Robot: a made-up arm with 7 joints. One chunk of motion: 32 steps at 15 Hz.
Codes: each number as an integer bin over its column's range. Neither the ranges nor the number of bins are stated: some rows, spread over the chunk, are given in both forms.
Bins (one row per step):
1: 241 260 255 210 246 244 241
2: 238 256 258 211 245 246 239
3: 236 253 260 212 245 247 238
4: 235 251 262 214 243 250 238
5: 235 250 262 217 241 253 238
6: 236 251 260 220 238 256 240
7: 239 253 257 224 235 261 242
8: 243 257 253 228 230 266 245
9: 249 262 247 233 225 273 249
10: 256 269 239 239 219 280 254
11: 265 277 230 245 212 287 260
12: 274 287 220 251 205 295 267
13: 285 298 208 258 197 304 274
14: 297 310 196 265 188 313 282
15: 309 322 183 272 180 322 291
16: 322 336 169 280 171 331 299
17: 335 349 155 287 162 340 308
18: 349 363 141 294 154 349 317
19: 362 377 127 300 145 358 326
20: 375 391 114 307 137 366 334
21: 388 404 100 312 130 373 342
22: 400 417 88 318 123 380 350
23: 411 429 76 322 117 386 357
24: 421 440 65 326 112 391 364
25: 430 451 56 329 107 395 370
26: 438 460 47 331 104 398 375
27: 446 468 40 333 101 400 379
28: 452 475 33 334 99 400 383
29: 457 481 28 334 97 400 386
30: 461 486 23 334 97 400 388
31: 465 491 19 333 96 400 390
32: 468 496 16 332 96 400 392
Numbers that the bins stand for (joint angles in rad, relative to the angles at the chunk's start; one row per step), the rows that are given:
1: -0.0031 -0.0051 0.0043 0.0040 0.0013 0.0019 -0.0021
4: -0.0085 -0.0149 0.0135 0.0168 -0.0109 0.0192 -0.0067
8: -0.0013 -0.0084 0.0017 0.0617 -0.0638 0.0652 0.0040
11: 0.0186 0.0136 -0.0284 0.1163 -0.1371 0.1256 0.0269
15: 0.0582 0.0629 -0.0901 0.2030 -0.2673 0.2263 0.0742
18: 0.0942 0.1078 -0.1451 0.2736 -0.3732 0.3040 0.1139
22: 0.1401 0.1670 -0.2146 0.3506 -0.4993 0.3932 0.1642
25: 0.1671 0.2042 -0.2566 0.3859 -0.5645 0.4363 0.1948
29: 0.1914 0.2371 -0.2933 0.4019 -0.6052 0.4507 0.2192
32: 0.2013 0.2536 -0.3090 0.3955 -0.6092 0.4507 0.2284
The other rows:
2: -0.0058 -0.0095 0.0083 0.0072 -0.0027 0.0077 -0.0052
3: -0.0076 -0.0127 0.0109 0.0104 -0.0027 0.0105 -0.0067
5: -0.0085 -0.0160 0.0135 0.0264 -0.0190 0.0278 -0.0067
6: -0.0076 -0.0149 0.0109 0.0361 -0.0312 0.0364 -0.0037
7: -0.0049 -0.0127 0.0070 0.0489 -0.0434 0.0508 -0.0006
9: 0.0041 -0.0029 -0.0061 0.0778 -0.0841 0.0853 0.0101
10: 0.0105 0.0048 -0.0166 0.0970 -0.1086 0.1055 0.0177
12: 0.0267 0.0245 -0.0415 0.1356 -0.1656 0.1486 0.0376
13: 0.0366 0.0366 -0.0573 0.1580 -0.1981 0.1745 0.0482
14: 0.0474 0.0497 -0.0730 0.1805 -0.2348 0.2004 0.0605
16: 0.0699 0.0782 -0.1084 0.2286 -0.3040 0.2522 0.0864
17: 0.0816 0.0925 -0.1268 0.2511 -0.3406 0.2781 0.1001
19: 0.1059 0.1232 -0.1635 0.2928 -0.4098 0.3299 0.1276
20: 0.1176 0.1385 -0.1805 0.3153 -0.4423 0.3529 0.1398
21: 0.1293 0.1527 -0.1989 0.3313 -0.4708 0.3730 0.1520
23: 0.1500 0.1801 -0.2304 0.3634 -0.5238 0.4104 0.1749
24: 0.1590 0.1922 -0.2448 0.3763 -0.5441 0.4248 0.1856
26: 0.1743 0.2141 -0.2684 0.3923 -0.5767 0.4449 0.2024
27: 0.1815 0.2229 -0.2776 0.3987 -0.5889 0.4507 0.2085
28: 0.1869 0.2305 -0.2867 0.4019 -0.5970 0.4507 0.2146
30: 0.1950 0.2426 -0.2998 0.4019 -0.6052 0.4507 0.2223
31: 0.1986 0.2481 -0.3051 0.3987 -0.6092 0.4507 0.2253

